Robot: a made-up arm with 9 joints. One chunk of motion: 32 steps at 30 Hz.
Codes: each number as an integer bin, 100 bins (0 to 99) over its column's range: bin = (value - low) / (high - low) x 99, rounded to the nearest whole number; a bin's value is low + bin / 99 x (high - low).
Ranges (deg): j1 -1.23..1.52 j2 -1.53..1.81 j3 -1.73..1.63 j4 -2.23..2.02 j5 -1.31..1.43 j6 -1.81..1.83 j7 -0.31..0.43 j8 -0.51..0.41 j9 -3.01..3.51
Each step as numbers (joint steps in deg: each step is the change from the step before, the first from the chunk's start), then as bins.
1 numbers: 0.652 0.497 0.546 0.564 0.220 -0.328 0.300 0.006 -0.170
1 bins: 68 60 67 65 55 40 82 56 43
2 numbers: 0.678 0.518 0.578 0.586 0.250 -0.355 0.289 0.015 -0.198
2 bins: 69 61 68 66 56 40 80 56 43
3 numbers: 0.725 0.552 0.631 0.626 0.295 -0.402 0.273 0.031 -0.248
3 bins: 70 62 70 67 58 38 78 58 42
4 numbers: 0.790 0.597 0.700 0.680 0.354 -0.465 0.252 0.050 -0.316
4 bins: 73 63 72 68 60 37 75 60 41
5 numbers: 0.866 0.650 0.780 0.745 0.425 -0.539 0.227 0.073 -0.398
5 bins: 75 65 74 69 63 35 72 63 40
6 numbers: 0.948 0.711 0.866 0.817 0.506 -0.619 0.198 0.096 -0.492
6 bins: 78 66 76 71 66 32 68 65 38
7 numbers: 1.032 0.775 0.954 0.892 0.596 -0.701 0.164 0.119 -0.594
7 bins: 81 68 79 73 69 30 63 68 37
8 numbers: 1.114 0.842 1.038 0.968 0.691 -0.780 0.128 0.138 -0.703
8 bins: 84 70 82 74 72 28 59 70 35
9 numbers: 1.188 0.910 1.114 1.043 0.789 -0.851 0.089 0.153 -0.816
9 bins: 87 72 84 76 76 26 53 71 33
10 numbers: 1.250 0.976 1.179 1.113 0.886 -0.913 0.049 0.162 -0.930
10 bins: 89 74 86 78 79 24 48 72 32
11 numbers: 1.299 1.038 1.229 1.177 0.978 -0.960 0.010 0.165 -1.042
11 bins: 91 76 87 79 83 23 43 73 30
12 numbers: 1.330 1.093 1.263 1.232 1.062 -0.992 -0.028 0.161 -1.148
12 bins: 92 78 88 81 86 22 38 72 28
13 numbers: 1.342 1.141 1.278 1.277 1.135 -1.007 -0.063 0.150 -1.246
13 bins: 93 79 89 82 88 22 33 71 27
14 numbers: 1.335 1.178 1.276 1.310 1.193 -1.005 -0.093 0.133 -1.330
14 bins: 92 80 89 82 90 22 29 69 26
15 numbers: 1.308 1.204 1.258 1.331 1.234 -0.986 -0.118 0.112 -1.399
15 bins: 91 81 88 83 92 22 26 67 24
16 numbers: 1.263 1.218 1.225 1.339 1.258 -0.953 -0.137 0.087 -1.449
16 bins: 90 81 87 83 93 23 23 64 24
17 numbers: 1.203 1.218 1.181 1.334 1.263 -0.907 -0.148 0.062 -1.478
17 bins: 88 81 86 83 93 25 22 62 23
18 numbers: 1.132 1.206 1.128 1.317 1.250 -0.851 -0.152 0.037 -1.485
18 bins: 85 81 84 83 92 26 21 59 23
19 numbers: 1.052 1.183 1.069 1.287 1.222 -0.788 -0.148 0.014 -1.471
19 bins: 82 80 82 82 91 28 22 56 23
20 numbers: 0.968 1.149 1.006 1.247 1.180 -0.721 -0.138 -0.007 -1.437
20 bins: 79 79 81 81 90 30 23 54 24
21 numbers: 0.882 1.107 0.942 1.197 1.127 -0.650 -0.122 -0.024 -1.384
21 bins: 76 78 79 80 88 32 25 52 25
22 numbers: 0.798 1.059 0.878 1.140 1.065 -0.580 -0.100 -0.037 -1.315
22 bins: 73 77 77 79 86 33 28 51 26
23 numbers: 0.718 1.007 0.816 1.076 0.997 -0.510 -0.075 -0.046 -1.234
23 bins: 70 75 75 77 83 35 31 50 27
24 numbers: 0.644 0.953 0.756 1.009 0.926 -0.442 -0.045 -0.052 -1.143
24 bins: 67 74 73 75 81 37 35 49 28
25 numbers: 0.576 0.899 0.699 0.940 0.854 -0.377 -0.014 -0.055 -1.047
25 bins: 65 72 72 74 78 39 40 49 30
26 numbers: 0.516 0.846 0.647 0.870 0.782 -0.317 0.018 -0.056 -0.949
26 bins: 63 70 70 72 76 41 44 49 31
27 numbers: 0.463 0.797 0.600 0.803 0.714 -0.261 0.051 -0.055 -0.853
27 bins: 61 69 69 71 73 42 48 49 33
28 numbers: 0.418 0.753 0.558 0.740 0.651 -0.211 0.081 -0.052 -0.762
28 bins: 59 68 67 69 71 43 52 49 34
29 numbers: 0.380 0.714 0.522 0.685 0.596 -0.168 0.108 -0.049 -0.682
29 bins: 58 67 66 68 69 45 56 50 35
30 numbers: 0.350 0.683 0.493 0.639 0.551 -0.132 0.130 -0.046 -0.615
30 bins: 57 66 65 67 67 46 59 50 36
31 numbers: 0.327 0.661 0.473 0.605 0.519 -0.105 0.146 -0.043 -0.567
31 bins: 56 65 65 66 66 46 61 50 37
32 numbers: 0.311 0.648 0.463 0.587 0.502 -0.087 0.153 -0.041 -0.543
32 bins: 55 65 65 66 65 47 62 50 37
